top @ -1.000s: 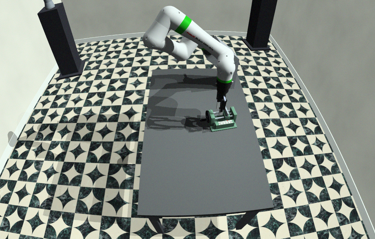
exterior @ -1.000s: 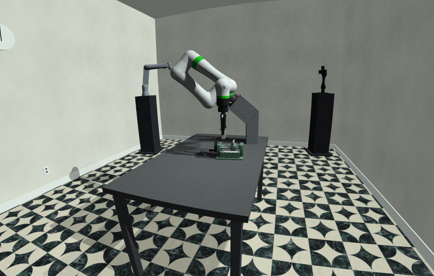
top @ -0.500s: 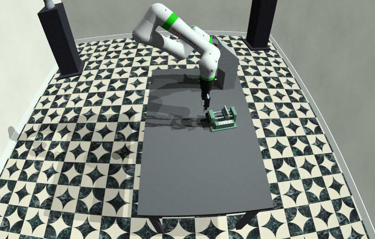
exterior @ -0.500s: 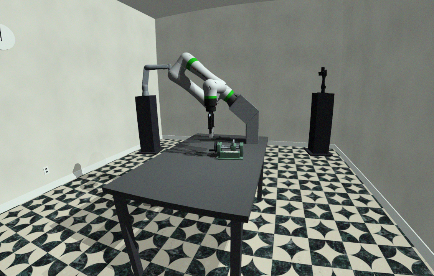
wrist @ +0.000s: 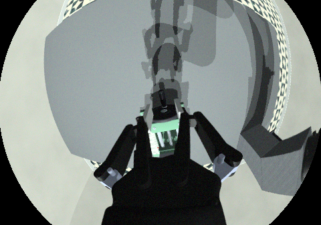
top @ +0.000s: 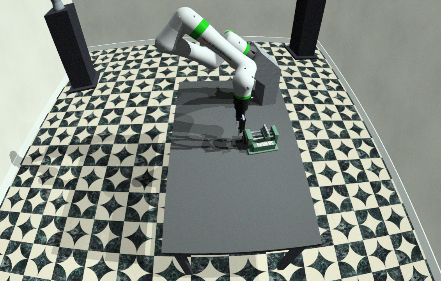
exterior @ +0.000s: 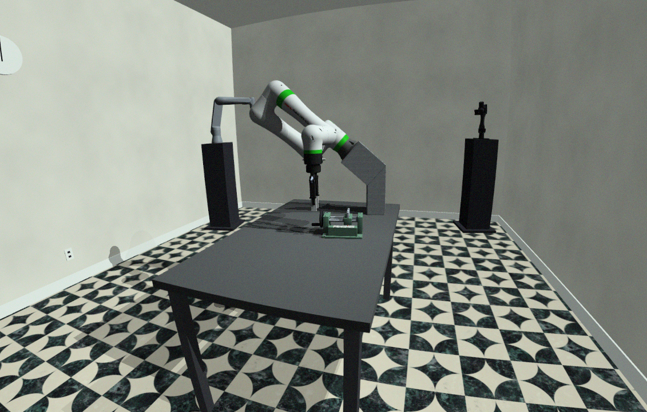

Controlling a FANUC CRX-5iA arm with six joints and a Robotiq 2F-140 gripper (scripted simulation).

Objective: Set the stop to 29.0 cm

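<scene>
Now: the black handwheel 100 mm below my hand and 20 mm to the left of it. Also, from my hand: green stop fixture: 170 mm to the left, 60 mm below, 20 mm ahead.
</scene>
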